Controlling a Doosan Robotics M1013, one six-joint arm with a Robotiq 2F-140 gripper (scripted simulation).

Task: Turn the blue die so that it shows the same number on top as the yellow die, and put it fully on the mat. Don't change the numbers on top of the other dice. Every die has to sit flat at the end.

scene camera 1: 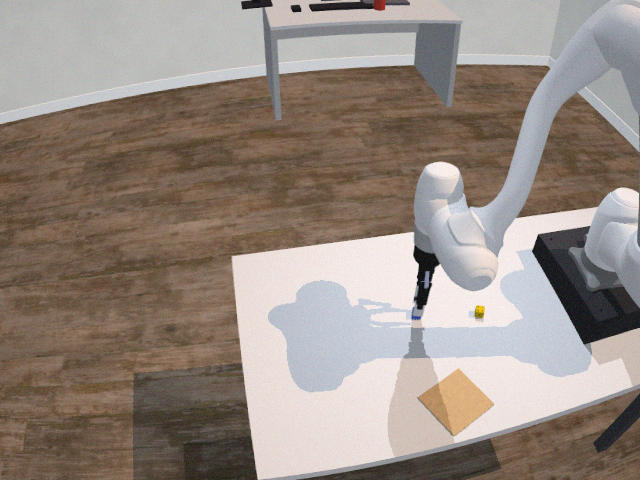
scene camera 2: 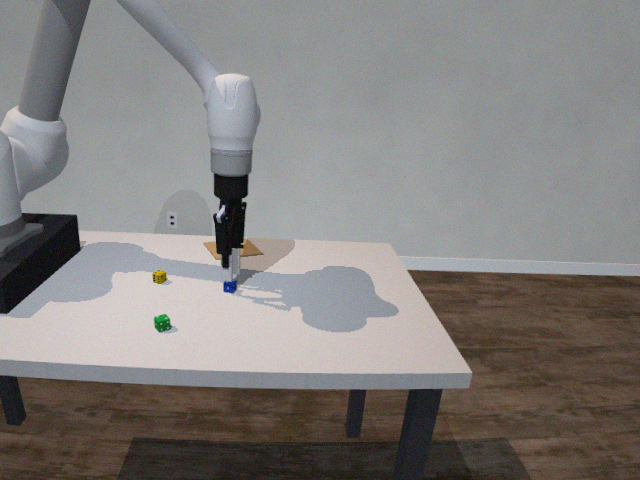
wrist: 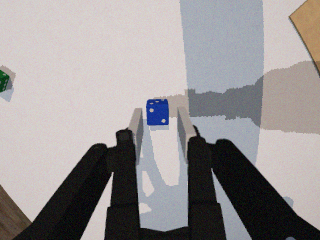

Labels:
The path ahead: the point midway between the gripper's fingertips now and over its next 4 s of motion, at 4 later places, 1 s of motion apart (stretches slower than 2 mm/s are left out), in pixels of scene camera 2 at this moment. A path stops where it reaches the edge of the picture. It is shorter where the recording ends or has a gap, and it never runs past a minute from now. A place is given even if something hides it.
My gripper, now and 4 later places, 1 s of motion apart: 230,276; 230,283; 230,288; 229,252; 237,236

